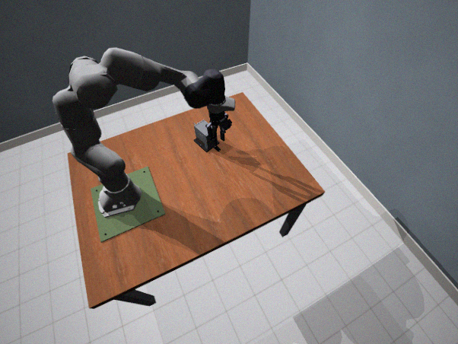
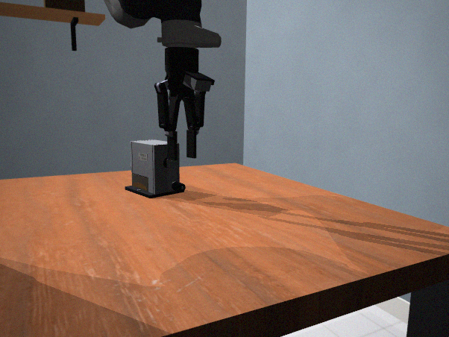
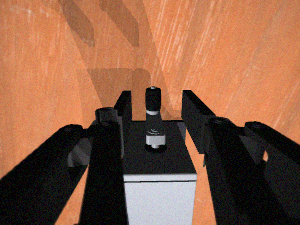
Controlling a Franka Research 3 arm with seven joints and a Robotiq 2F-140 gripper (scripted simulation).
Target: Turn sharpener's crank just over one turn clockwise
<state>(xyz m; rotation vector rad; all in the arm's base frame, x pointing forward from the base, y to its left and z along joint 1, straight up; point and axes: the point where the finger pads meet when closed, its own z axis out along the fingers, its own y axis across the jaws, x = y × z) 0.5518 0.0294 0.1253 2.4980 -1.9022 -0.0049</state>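
Right now my hand is 9 cm above the crank, 2 cm to the right of it and 1 cm past it. Round my hand: knob: 10 cm below, 2 cm to the left.
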